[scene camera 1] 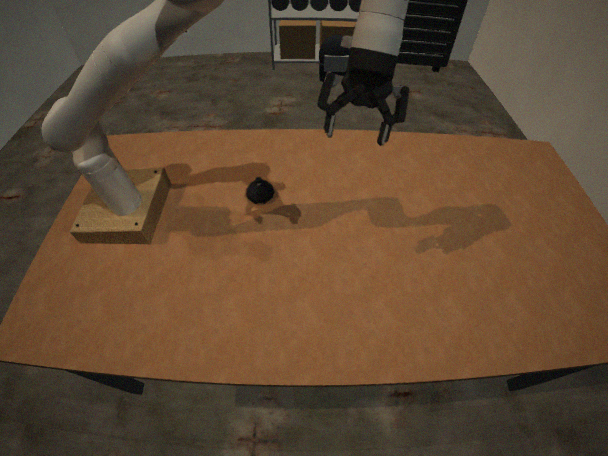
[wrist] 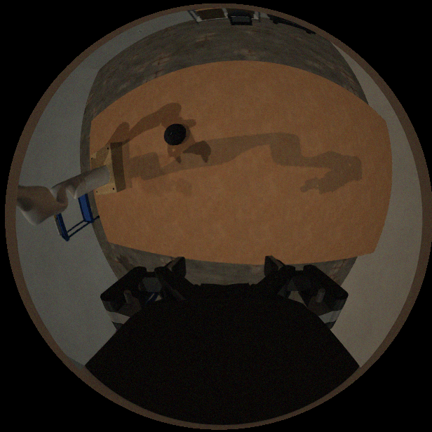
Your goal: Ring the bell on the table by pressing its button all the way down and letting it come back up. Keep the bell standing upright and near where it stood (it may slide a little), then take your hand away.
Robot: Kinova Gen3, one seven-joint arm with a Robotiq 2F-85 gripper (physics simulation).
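Pixels of known places: gripper, fingertip midpoint: (scene camera 1: pixel 355 140); arm's base, link origin: (scene camera 1: pixel 127 203).
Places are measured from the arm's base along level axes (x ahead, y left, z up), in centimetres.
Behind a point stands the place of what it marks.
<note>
A small black domed bell (scene camera 1: pixel 260 191) @[x 36.1, y 14.2, z -2.9 cm] (wrist: pixel 175 134) stands upright on the orange-brown table (scene camera 1: pixel 320 310) @[x 59.4, y -16.4, z -6.8 cm] (wrist: pixel 240 210), right of the robot's base. A small knob, its button, shows at the top of the dome in the scene view. My gripper (scene camera 1: pixel 356 137) @[x 60.8, y 0.2, z 30.0 cm] (wrist: pixel 224 265) is open, with nothing between its fingers. It hangs high above the table, well apart from the bell, up and to the right of it in the scene view. In the wrist view the bell is up and to the left of the fingers.
The arm's base stands on a wooden block (scene camera 1: pixel 112 235) @[x -0.3, y -9.9, z -2.5 cm] (wrist: pixel 119 167) at the table's left. Shadows of the arm fall across the table around the bell. A shelf unit (scene camera 1: pixel 273 45) and a dark rack stand on the floor behind the table.
</note>
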